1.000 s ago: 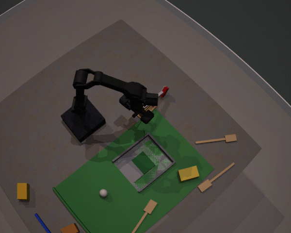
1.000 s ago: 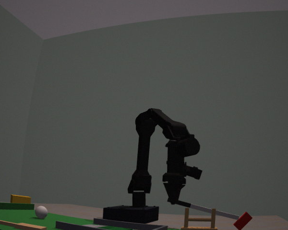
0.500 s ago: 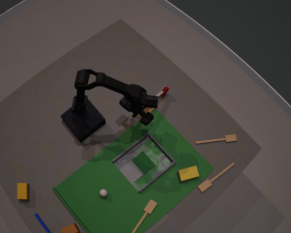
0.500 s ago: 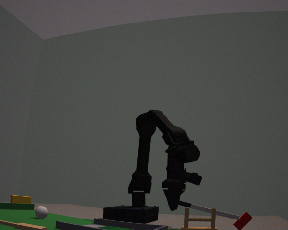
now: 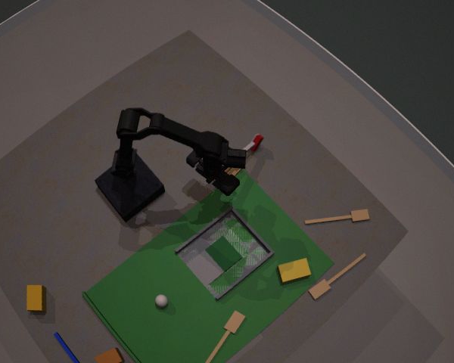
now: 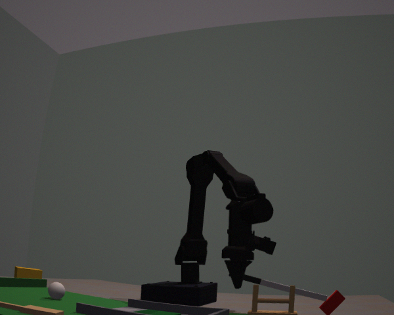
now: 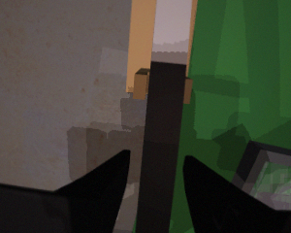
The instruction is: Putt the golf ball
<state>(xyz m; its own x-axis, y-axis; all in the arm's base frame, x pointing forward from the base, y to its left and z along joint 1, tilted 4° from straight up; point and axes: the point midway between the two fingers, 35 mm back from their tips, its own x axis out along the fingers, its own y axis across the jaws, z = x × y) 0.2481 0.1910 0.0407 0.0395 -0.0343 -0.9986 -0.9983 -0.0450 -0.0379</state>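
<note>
Now: gripper tip 90 mm to the right of the wooden stand, 30 mm above it and 10 mm past it. Also, from my gripper tip: white golf ball: 410 mm to the right, 170 mm ahead, 40 mm below; then blue stick: 780 mm to the right, 150 mm ahead, 50 mm below; then red putter: 120 mm to the left, 10 mm behind.
</note>
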